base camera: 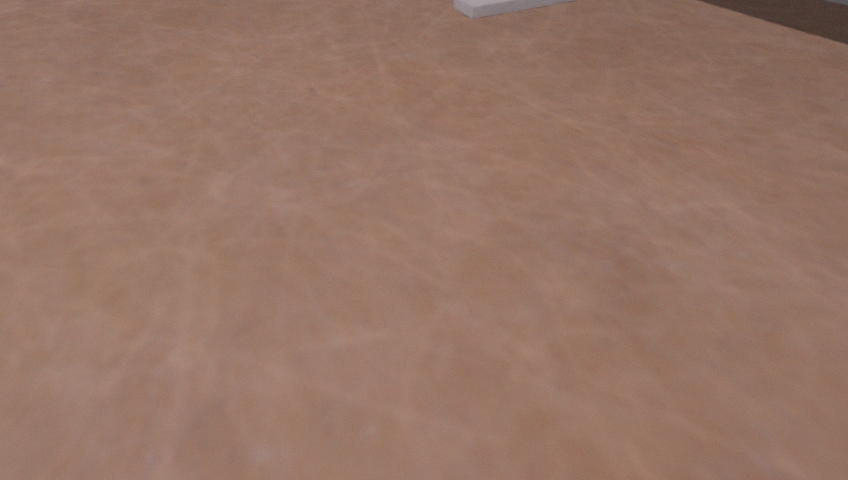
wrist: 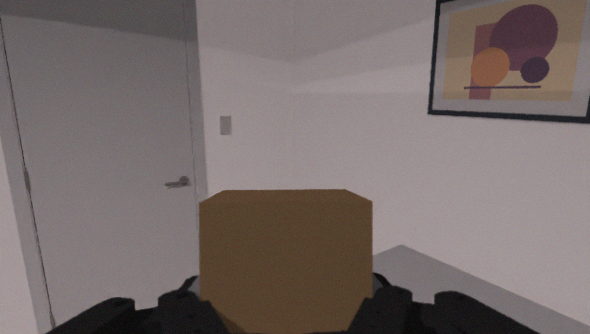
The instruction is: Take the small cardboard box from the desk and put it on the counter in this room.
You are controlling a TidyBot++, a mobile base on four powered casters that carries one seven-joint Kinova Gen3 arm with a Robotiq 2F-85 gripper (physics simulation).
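Places are measured from the arm's base along level axes (x left, y up, z ahead), in centimetres.
Pixels of known places: gripper, fingertip midpoint: (wrist: 285, 284).
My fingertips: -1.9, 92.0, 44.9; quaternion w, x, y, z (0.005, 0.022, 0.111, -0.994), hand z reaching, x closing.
Observation:
For each thing: its top centre in the pictures, then the offset to it from my fingertips, as dx, dy, dz. "spot": a spot on its surface instead. Level surfaces: height alone.
- small cardboard box at its top centre: (wrist: 285, 189) +0.1, +5.2, -1.7
- grey flat surface at its surface level: dy -59.7
- lever handle at a spot on its surface: (wrist: 177, 182) spot: +50.6, -38.8, +169.7
- white flat foot at a spot on its surface: (base camera: 505, 7) spot: -13.6, -130.4, +78.6
- brown floor at its surface level: dy -131.6
The small cardboard box (wrist: 286, 260) is brown and fills the lower middle of the wrist view. My gripper (wrist: 285, 284) is shut on it, with a black finger at its left side and another at its right side. The box hides part of the wall and what lies below. A grey flat surface (wrist: 430, 275) shows at the lower right of the wrist view, behind the box; I cannot tell whether it is the counter or the desk. The gripper does not show in the base camera view.
A grey door (wrist: 100, 150) with a lever handle (wrist: 177, 182) stands at the left of the wrist view. A framed picture (wrist: 510, 107) hangs on the wall (wrist: 340, 150) at the right. In the base camera view, a white flat foot (base camera: 505, 7) lies on the brown floor (base camera: 416, 237) at the top.

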